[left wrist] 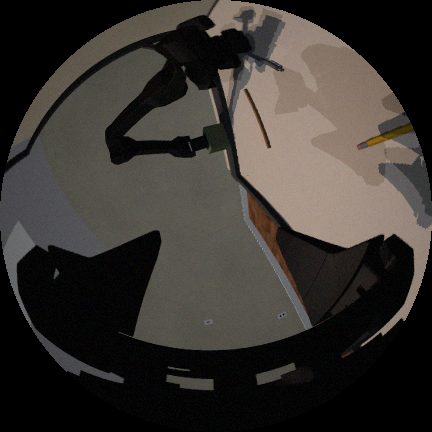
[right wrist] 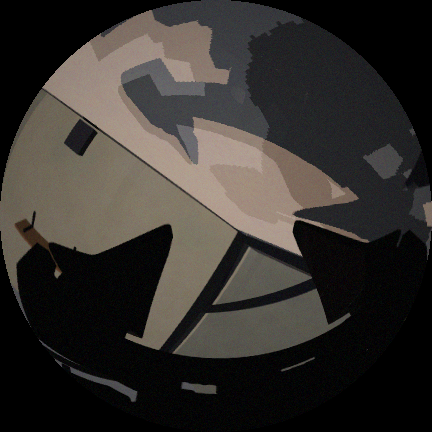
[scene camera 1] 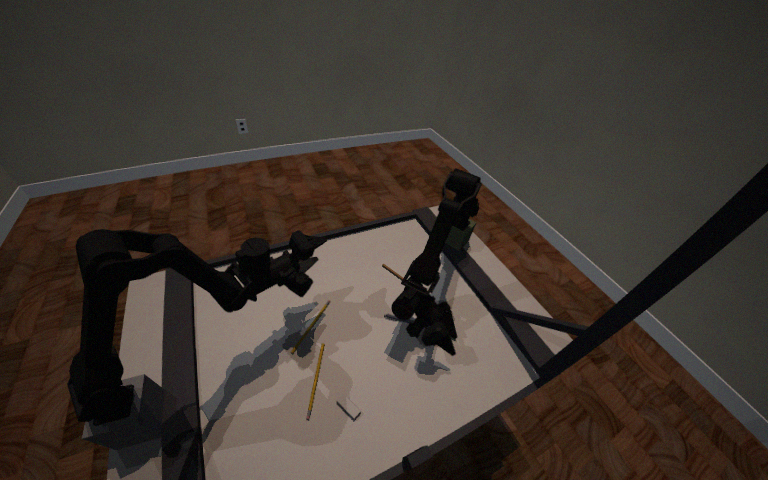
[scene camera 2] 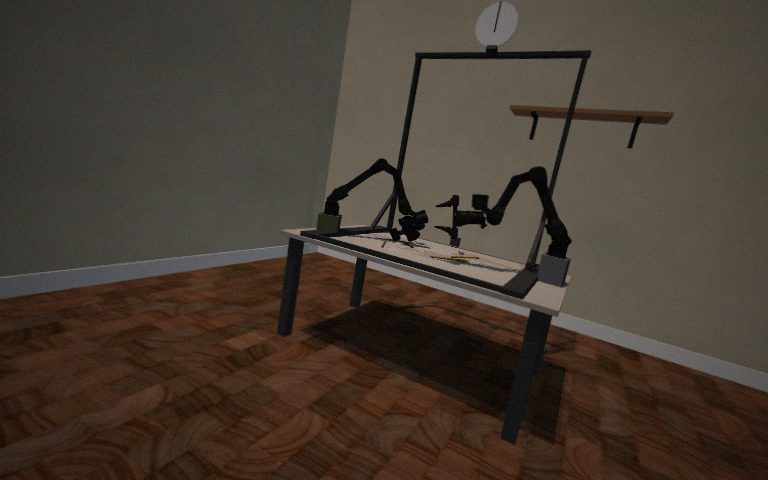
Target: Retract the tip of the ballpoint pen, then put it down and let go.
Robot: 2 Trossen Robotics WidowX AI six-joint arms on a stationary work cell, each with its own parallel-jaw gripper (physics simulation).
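Places are measured from the left arm's base along level axes (x ahead, y left, z up), in metres.
Pixels of known places: left gripper, fingertip midpoint: [left wrist: 219, 235] [scene camera 1: 321, 249] [scene camera 2: 434, 216]; right gripper, fingertip midpoint: [left wrist: 219, 31] [right wrist: 234, 228] [scene camera 1: 455, 346]; left arm's base, link origin: [scene camera 1: 114, 404] [scene camera 2: 556, 256]; right arm's base, link origin: [left wrist: 205, 140] [scene camera 1: 459, 222] [scene camera 2: 330, 214].
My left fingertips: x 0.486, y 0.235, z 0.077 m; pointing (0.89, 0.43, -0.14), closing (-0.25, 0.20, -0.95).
Observation:
Ahead of a thing's pixels: the offset from my left fingertips to its middle. "spot": to the spot under its first point.
A thin dark pen @(spot: dx +0.162, dy -0.154, dz -0.183 m) [scene camera 1: 390, 316] [left wrist: 270, 64] lies on the white table beneath the right arm's wrist. Part of it is hidden in scene camera 1, and whether its tip is in or out cannot be made out. My right gripper [scene camera 1: 453, 333] [scene camera 2: 400, 236] [right wrist: 234, 228] is open and empty, low over the table beside the pen. The pen does not show between its fingers in the right wrist view. My left gripper [scene camera 1: 321, 250] [scene camera 2: 437, 216] [left wrist: 219, 235] is open and empty, raised above the table's far side in scene camera 1.
Two yellow pencils @(dx -0.064, dy -0.108, dz -0.189 m) [scene camera 1: 310, 327] @(dx -0.086, dy -0.260, dz -0.189 m) [scene camera 1: 316, 382] lie left of centre in scene camera 1, near a small pale block @(dx -0.028, dy -0.350, dz -0.187 m) [scene camera 1: 351, 408]. A brown stick @(dx +0.257, dy -0.031, dz -0.189 m) [scene camera 1: 391, 272] [left wrist: 260, 117] lies partly behind the right arm. A dark frame [scene camera 2: 407, 113] stands at the table.

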